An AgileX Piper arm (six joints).
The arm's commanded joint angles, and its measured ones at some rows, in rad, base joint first. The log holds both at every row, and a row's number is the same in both.
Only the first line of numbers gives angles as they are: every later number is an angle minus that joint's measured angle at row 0.
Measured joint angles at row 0:
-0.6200 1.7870 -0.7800 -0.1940 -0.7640 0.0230
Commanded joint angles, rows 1 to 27:
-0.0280 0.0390 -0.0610 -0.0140 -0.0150 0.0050
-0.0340 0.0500 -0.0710 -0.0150 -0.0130 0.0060
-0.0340 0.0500 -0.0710 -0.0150 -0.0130 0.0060
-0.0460 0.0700 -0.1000 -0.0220 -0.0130 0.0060
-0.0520 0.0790 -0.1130 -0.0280 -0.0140 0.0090
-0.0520 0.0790 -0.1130 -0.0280 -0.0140 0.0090
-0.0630 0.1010 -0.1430 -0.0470 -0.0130 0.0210
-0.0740 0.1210 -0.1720 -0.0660 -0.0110 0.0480
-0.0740 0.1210 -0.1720 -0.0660 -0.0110 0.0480
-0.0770 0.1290 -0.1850 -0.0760 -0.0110 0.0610
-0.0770 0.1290 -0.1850 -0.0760 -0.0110 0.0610
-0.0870 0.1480 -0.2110 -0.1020 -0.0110 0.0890
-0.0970 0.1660 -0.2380 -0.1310 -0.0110 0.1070
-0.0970 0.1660 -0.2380 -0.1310 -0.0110 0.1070
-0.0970 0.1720 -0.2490 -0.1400 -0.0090 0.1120
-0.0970 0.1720 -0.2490 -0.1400 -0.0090 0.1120
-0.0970 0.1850 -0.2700 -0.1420 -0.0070 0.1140
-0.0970 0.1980 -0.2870 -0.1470 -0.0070 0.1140
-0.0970 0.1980 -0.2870 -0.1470 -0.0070 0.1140
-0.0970 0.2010 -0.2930 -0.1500 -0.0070 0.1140
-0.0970 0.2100 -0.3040 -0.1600 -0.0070 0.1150
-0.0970 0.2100 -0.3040 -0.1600 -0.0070 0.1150
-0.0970 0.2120 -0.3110 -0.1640 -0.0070 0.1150
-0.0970 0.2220 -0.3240 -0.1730 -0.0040 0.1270
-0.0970 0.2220 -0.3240 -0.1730 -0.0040 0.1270
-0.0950 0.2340 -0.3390 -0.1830 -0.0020 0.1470
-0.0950 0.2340 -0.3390 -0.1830 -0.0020 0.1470
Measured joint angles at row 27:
-0.1140 0.2190 -0.3010 -0.1000 0.0290 0.1280
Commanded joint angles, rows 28 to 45:
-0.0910 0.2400 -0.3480 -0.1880 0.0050 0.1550
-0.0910 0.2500 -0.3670 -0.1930 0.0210 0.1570
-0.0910 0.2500 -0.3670 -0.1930 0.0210 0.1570
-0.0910 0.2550 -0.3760 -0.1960 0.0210 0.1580
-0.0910 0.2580 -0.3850 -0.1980 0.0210 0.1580
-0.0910 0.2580 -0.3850 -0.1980 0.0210 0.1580
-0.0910 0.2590 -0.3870 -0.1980 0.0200 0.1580
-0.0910 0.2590 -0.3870 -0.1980 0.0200 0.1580
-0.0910 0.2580 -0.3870 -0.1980 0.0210 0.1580
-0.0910 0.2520 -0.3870 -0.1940 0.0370 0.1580
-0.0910 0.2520 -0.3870 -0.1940 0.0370 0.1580
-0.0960 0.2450 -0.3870 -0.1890 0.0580 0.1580
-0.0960 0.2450 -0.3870 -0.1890 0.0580 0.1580
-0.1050 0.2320 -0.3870 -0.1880 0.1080 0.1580
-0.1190 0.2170 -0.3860 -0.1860 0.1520 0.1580
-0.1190 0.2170 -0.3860 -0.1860 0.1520 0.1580
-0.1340 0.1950 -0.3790 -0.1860 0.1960 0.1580
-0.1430 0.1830 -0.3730 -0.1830 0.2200 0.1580
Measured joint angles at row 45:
-0.1270 0.2210 -0.3710 -0.1600 0.1710 0.1570
